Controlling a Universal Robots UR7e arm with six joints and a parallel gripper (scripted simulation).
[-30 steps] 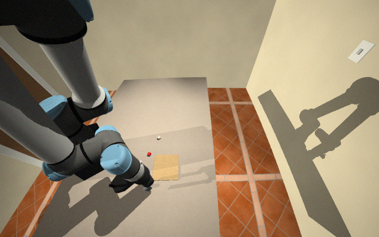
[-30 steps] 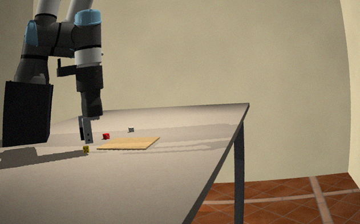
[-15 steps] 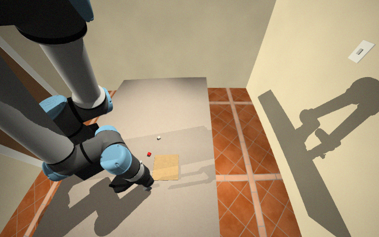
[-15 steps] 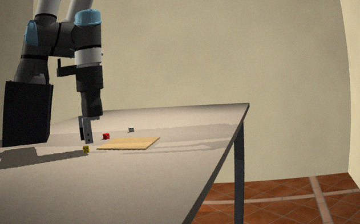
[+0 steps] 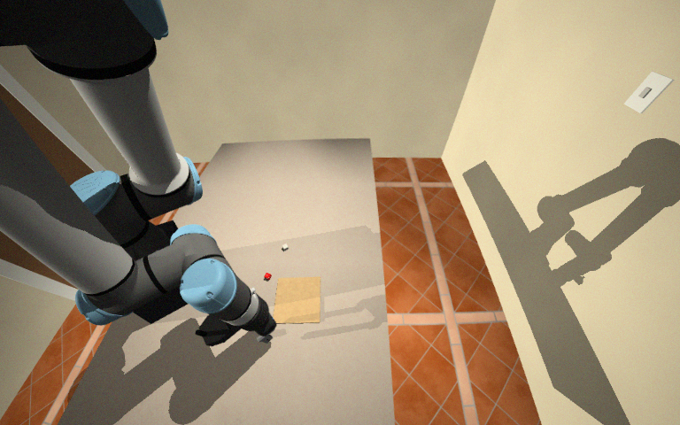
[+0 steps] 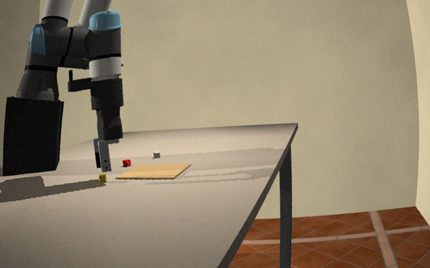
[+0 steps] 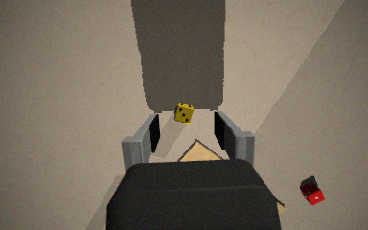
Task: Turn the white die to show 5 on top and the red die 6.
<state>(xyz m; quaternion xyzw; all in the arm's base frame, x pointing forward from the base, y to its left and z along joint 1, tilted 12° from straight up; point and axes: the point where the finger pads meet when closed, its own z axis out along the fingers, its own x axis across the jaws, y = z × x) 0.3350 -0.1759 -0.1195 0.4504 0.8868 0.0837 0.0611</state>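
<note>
The yellow die lies 4 cm below my hand and 1 cm to the right of it. Also, from my hand: white die: 28 cm to the left, 5 cm ahead, 4 cm below; then red die: 17 cm to the left, 4 cm below, 1 cm behind; then tan mat: 9 cm to the left, 9 cm ahead, 4 cm below.
</note>
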